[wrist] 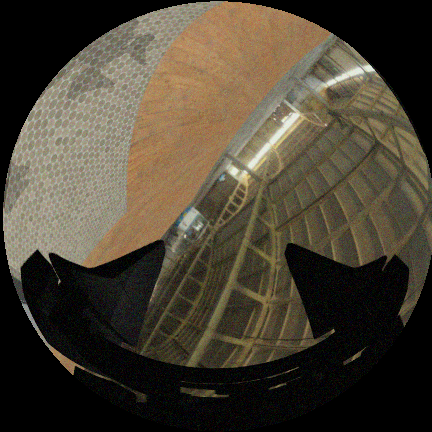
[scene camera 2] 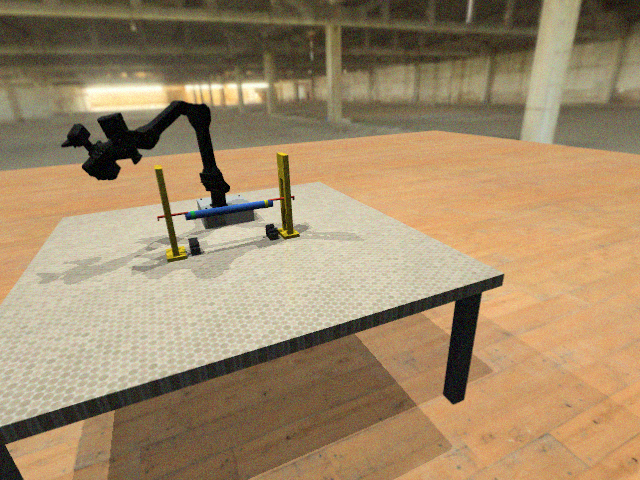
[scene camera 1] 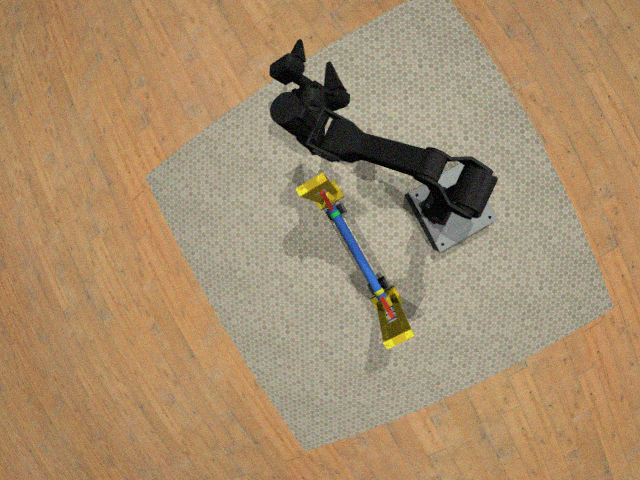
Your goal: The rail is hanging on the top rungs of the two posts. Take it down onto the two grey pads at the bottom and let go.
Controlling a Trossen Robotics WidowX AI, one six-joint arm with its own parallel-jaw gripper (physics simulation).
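Seen in the pictures: gripper, fingertip midpoint: [wrist: 227, 249] [scene camera 2: 72, 156] [scene camera 1: 314, 51]; arm's base, origin of the base link: [scene camera 2: 219, 205] [scene camera 1: 433, 207].
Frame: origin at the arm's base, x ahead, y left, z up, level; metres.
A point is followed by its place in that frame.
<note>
The blue rail [scene camera 1: 356, 253] {x 0.261, y -0.020, z 0.069 m} [scene camera 2: 230, 208] {x 0.271, y -0.021, z 0.063 m} has a green band, a yellow band and thin red ends. It is held by its ends at two yellow posts, roughly halfway up them in scene camera 2; the exact rungs cannot be told. The green-band post [scene camera 1: 311, 187] {x 0.247, y -0.211, z 0.225 m} [scene camera 2: 162, 191] {x 0.279, y -0.222, z 0.156 m} and yellow-band post [scene camera 1: 398, 339] {x 0.277, y 0.181, z 0.225 m} [scene camera 2: 283, 167] {x 0.308, y 0.169, z 0.185 m} stand upright. My gripper [scene camera 1: 314, 52] {x 0.069, y -0.444, z 0.259 m} [scene camera 2: 73, 155] {x 0.069, y -0.444, z 0.259 m} [wrist: 227, 249] {x 0.069, y -0.444, z 0.259 m} is open and empty, high up and beyond the green-band post, well apart from the rail. The rail does not show in the wrist view. The grey pads cannot be made out clearly.
Two small dark blocks, one [scene camera 2: 194, 245] {x 0.276, y -0.158, z -0.040 m} near the green-band post's foot and one [scene camera 2: 271, 231] {x 0.296, y 0.109, z -0.041 m} near the other's, stand below the rail. The arm's grey base plate [scene camera 1: 448, 240] {x 0.014, y 0.110, z -0.007 m} [scene camera 2: 211, 221] {x 0.041, y -0.048, z -0.047 m} is behind the rail in scene camera 2. The tiled table top [scene camera 1: 232, 289] {x 0.724, y -0.141, z -0.075 m} [scene camera 2: 310, 289] {x 0.684, y 0.066, z -0.074 m} bears everything.
</note>
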